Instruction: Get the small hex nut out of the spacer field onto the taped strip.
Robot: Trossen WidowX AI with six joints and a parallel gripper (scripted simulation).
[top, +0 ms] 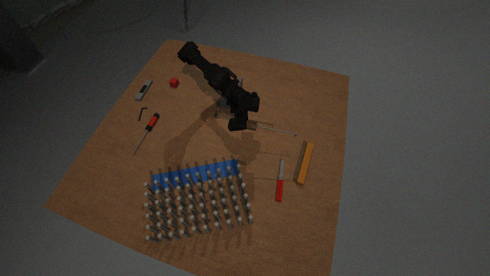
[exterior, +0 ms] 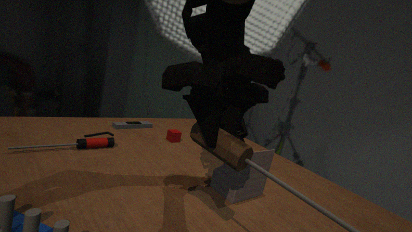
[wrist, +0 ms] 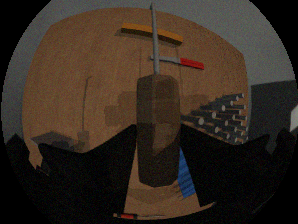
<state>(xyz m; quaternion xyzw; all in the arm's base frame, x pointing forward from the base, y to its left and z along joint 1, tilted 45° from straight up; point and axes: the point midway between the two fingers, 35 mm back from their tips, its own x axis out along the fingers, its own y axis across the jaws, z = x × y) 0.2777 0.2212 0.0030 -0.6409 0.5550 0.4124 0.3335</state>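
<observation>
Now: gripper tip 1 cm past the orange bar, 29 cm to the right of it and 21 cm above it. The rest, counted from my gripper tip: blue taped strip (18 cm ahead, 19 cm to the right, 22 cm below); then red-and-grey tool (10 cm ahead, 19 cm to the left, 22 cm below); then red cube (32 cm behind, 53 cm to the right, 20 cm below).
</observation>
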